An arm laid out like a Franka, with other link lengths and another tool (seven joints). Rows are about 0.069 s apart.
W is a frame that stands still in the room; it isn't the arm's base.
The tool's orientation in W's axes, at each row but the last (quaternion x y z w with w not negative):
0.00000 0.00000 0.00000 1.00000
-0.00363 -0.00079 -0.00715 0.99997
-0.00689 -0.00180 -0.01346 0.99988
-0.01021 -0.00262 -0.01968 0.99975
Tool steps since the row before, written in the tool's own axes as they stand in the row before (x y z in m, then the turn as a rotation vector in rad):
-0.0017 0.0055 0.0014 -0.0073 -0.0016 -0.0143
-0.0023 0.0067 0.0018 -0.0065 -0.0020 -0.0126
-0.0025 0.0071 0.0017 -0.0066 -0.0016 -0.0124
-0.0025 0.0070 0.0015 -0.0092 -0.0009 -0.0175
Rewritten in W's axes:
-0.0017 0.0055 0.0014 -0.0073 -0.0016 -0.0143
-0.0022 0.0067 0.0017 -0.0065 -0.0020 -0.0126
-0.0023 0.0072 0.0016 -0.0066 -0.0016 -0.0124
-0.0022 0.0071 0.0013 -0.0091 -0.0009 -0.0175

